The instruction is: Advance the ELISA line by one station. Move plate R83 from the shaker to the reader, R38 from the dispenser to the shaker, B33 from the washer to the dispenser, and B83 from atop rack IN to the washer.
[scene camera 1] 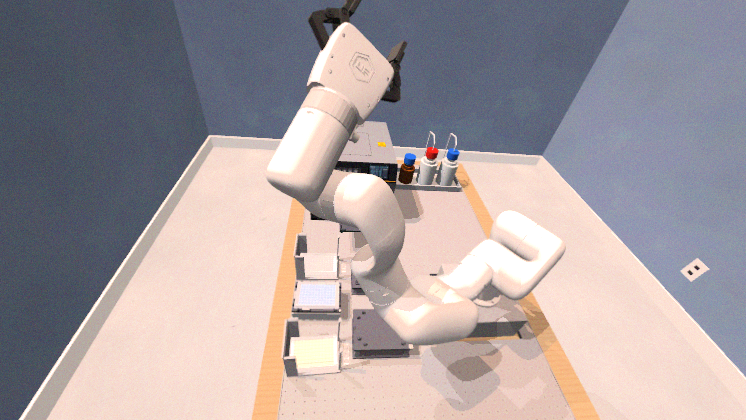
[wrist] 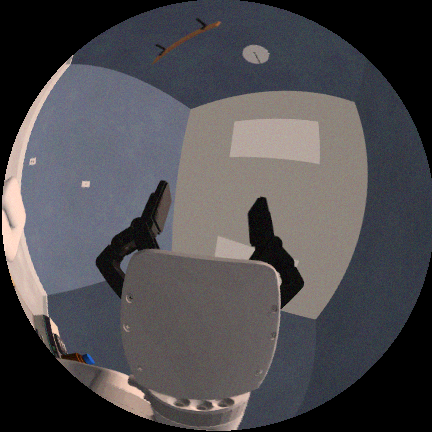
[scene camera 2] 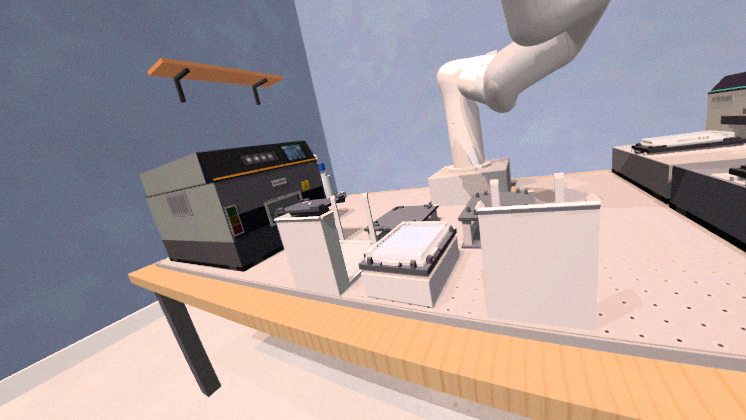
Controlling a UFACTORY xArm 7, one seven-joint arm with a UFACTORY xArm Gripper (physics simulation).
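Pixels of known places: gripper, between the fingertips: (scene camera 1: 380,22) (wrist: 212,196); arm's base, origin of its link: (scene camera 2: 469,168).
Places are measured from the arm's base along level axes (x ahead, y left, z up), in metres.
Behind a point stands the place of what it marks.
Note:
My gripper (scene camera 1: 376,27) @(x 0.411, y 0.054, z 0.688 m) (wrist: 212,196) @(x 0.411, y 0.054, z 0.688 m) is open and empty, raised high above the bench, with its fingers spread and pointing up and away from it. A pale blue plate (scene camera 1: 317,295) @(x 0.502, y 0.100, z -0.019 m) (scene camera 2: 412,242) @(x 0.521, y 0.109, z -0.021 m) lies flat on a dark-edged stand between two white racks. A pale yellow plate (scene camera 1: 314,352) @(x 0.473, y 0.250, z -0.053 m) is in the near rack in scene camera 1, and a whitish plate or surface (scene camera 1: 320,265) @(x 0.526, y -0.034, z -0.052 m) shows in the far rack. Another white plate (scene camera 2: 683,138) @(x -0.034, y 0.463, z 0.016 m) lies on a device at the right in scene camera 2. Plate labels are unreadable.
A grey and black instrument (scene camera 1: 369,136) @(x 0.444, y -0.551, z 0.182 m) (scene camera 2: 266,198) @(x 0.518, y -0.300, z 0.052 m) stands at the far end, with a dark tray (scene camera 2: 310,207) @(x 0.488, y -0.168, z 0.020 m) in front. Dark raised platforms (scene camera 1: 378,331) (scene camera 2: 404,216) stand beside the racks. Bottles (scene camera 1: 428,169) @(x 0.149, y -0.637, z 0.015 m) stand in a holder beside the instrument. The arm hides part of the bench.

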